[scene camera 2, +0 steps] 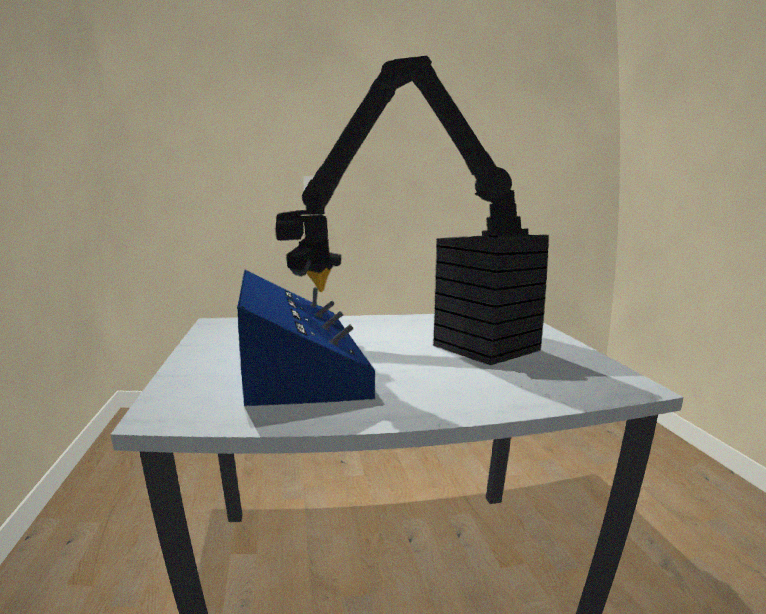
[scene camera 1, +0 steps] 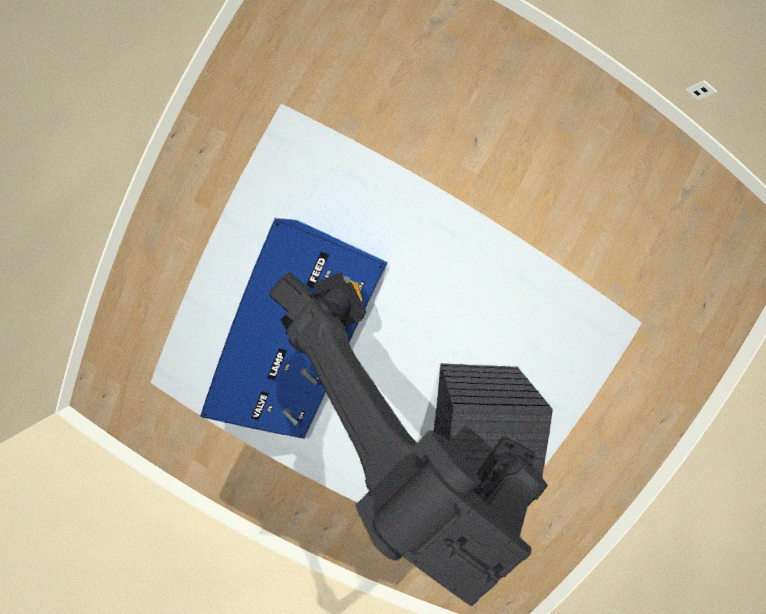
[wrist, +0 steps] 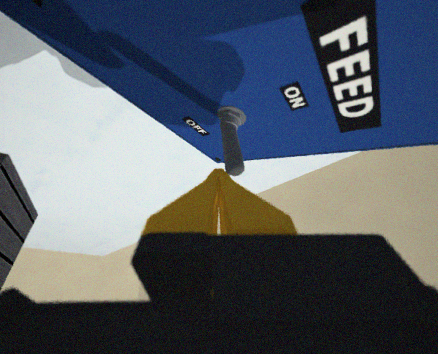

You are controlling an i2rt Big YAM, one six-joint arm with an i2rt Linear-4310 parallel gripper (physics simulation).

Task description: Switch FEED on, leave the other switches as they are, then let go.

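Seen in the pictures: gripper, between the fingertips: [scene camera 2: 321, 291] [scene camera 1: 355, 284] [wrist: 218, 176]; arm's base, origin of its link: [scene camera 2: 504, 235] [scene camera 1: 503, 467].
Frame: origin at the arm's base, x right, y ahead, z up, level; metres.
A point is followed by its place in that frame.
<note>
The blue switch panel [scene camera 1: 246, 319] @(y 0.612, x -0.031, z -0.118 m) [scene camera 2: 300, 377] @(y 0.506, x -0.297, z -0.241 m) [wrist: 400, 137] @(y 0.552, x 0.187, z -0.158 m) has a sloped face. The FEED label [scene camera 1: 317, 269] @(y 0.532, x 0.134, z -0.166 m) [wrist: 350, 75] @(y 0.531, x 0.129, z -0.166 m) is at its far end. The grey FEED lever [scene camera 2: 314, 298] @(y 0.464, x 0.133, z -0.178 m) [wrist: 232, 145] @(y 0.465, x 0.133, z -0.168 m) stands more upright than the other levers, which tilt to the OFF side; it is not clearly at ON. My gripper [scene camera 1: 355, 289] @(y 0.444, x 0.147, z -0.161 m) [scene camera 2: 320, 289] @(y 0.444, x 0.147, z -0.161 m) [wrist: 218, 176] @(y 0.444, x 0.147, z -0.161 m) is shut and empty, its yellow tips close beside the FEED lever's free end on the OFF side; whether they touch is unclear. The DRIVE lever [scene camera 2: 324, 309] @(y 0.444, x 0.013, z -0.182 m), LAMP lever [scene camera 1: 308, 376] @(y 0.435, x -0.098, z -0.179 m) [scene camera 2: 333, 321] @(y 0.431, x -0.106, z -0.184 m) and VALVE lever [scene camera 1: 290, 417] @(y 0.425, x -0.218, z -0.179 m) [scene camera 2: 342, 334] @(y 0.422, x -0.225, z -0.181 m) lean toward OFF.
The panel stands on a white table [scene camera 1: 447, 255] @(y 0.290, x 0.301, z -0.294 m) [scene camera 2: 447, 409] @(y 0.244, x -0.353, z -0.294 m). The black ribbed pedestal [scene camera 1: 498, 390] @(y 0.062, x 0.111, z -0.114 m) [scene camera 2: 491, 300] @(y 0.074, x -0.112, z -0.142 m) under the arm stands at the table's other side. The arm passes above the panel and hides the DRIVE switch in scene camera 1.
</note>
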